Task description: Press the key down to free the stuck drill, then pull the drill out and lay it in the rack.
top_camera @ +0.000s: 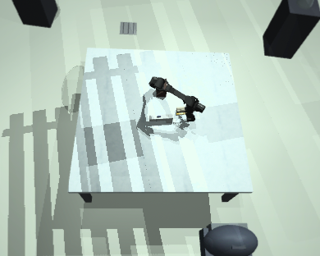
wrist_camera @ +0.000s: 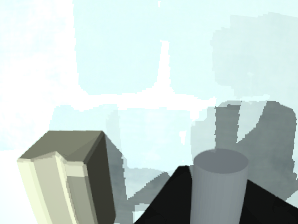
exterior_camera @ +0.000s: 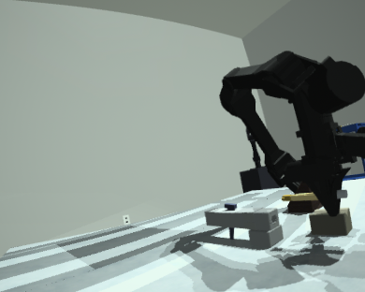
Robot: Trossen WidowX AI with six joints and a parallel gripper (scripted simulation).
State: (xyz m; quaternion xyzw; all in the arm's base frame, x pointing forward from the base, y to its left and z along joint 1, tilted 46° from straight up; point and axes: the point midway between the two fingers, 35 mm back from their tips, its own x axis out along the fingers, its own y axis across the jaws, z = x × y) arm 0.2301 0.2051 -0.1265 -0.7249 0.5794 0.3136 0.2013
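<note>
Now: gripper tip 1 cm short of the drill, 4 cm to the left of it and 3 cm below it. Also, from my gripper tip: grey block (5 cm ahead, 20 cm to the right, 1 cm below); then thin dark pin (5 cm ahead, 22 cm to the right).
</note>
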